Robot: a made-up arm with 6 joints. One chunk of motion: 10 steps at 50 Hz.
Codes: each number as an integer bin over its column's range. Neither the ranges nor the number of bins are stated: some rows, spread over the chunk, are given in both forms.
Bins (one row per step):
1: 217 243 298 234 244 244
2: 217 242 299 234 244 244
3: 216 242 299 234 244 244
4: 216 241 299 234 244 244
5: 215 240 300 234 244 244
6: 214 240 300 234 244 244
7: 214 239 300 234 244 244
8: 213 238 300 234 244 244
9: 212 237 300 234 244 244
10: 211 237 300 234 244 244
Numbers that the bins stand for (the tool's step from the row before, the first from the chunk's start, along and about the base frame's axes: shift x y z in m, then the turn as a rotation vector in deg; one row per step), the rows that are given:
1: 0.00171 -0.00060 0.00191 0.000 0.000 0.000
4: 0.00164 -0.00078 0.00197 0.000 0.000 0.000
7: 0.00150 -0.00095 0.00203 0.000 0.000 0.000
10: 0.00128 -0.00113 0.00203 0.000 0.000 0.000
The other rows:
2: 0.00171 -0.00069 0.00197 0.000 0.000 0.000
3: 0.00164 -0.00069 0.00197 0.000 0.000 0.000
5: 0.00157 -0.00086 0.00203 0.000 0.000 0.000
6: 0.00150 -0.00086 0.00203 0.000 0.000 0.000
8: 0.00142 -0.00104 0.00203 0.000 0.000 0.000
9: 0.00135 -0.00113 0.00203 0.000 0.000 0.000

